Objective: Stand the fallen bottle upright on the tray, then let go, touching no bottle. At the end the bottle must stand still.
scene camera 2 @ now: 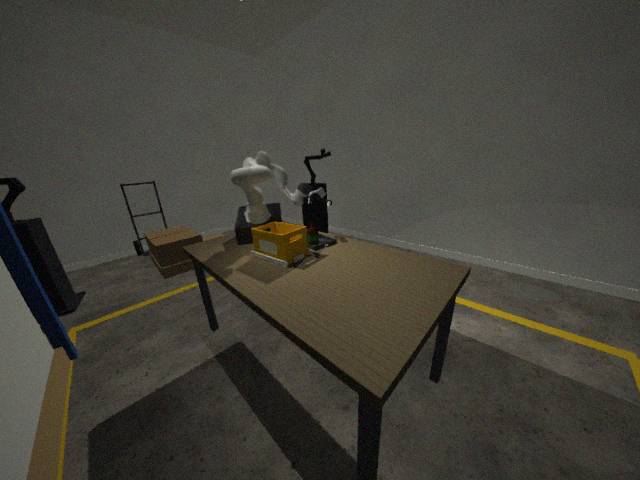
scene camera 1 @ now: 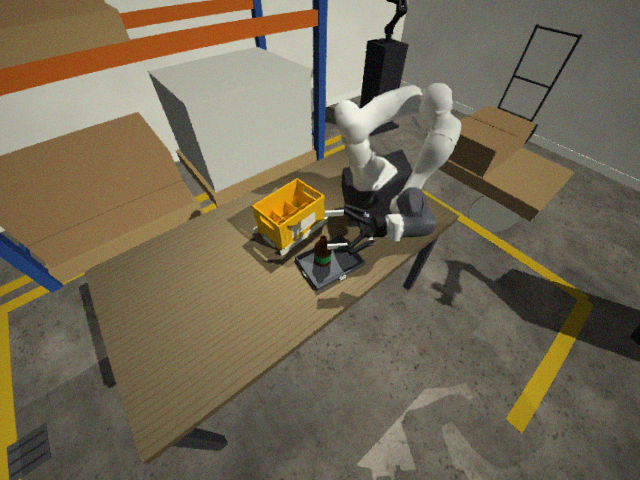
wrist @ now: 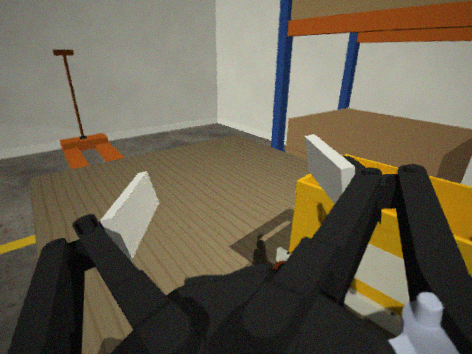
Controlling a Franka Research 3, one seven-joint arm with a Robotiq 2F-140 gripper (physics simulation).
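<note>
The brown bottle (scene camera 1: pixel 322 253) (scene camera 2: pixel 312 238) with a green label stands upright on the dark tray (scene camera 1: pixel 324 277) (scene camera 2: pixel 327 241). In the wrist view a small reddish-brown bit, probably of the bottle's top (wrist: pixel 279 265), shows behind the gripper's body; the rest is hidden there. My gripper (scene camera 1: pixel 336 229) (wrist: pixel 228 171) is wide open, with nothing between its white finger pads. It is raised above the level of the bottle's neck, and its fingers look apart from the bottle.
A yellow crate (scene camera 1: pixel 267 227) (scene camera 2: pixel 279 245) (wrist: pixel 303 215) with inner dividers stands on a pale base close beside the tray. The wooden table (scene camera 1: pixel 206 320) (scene camera 2: pixel 361 299) (wrist: pixel 200 185) carries both. A rack with a blue post (scene camera 1: pixel 320 82) (wrist: pixel 282 75) stands beyond it.
</note>
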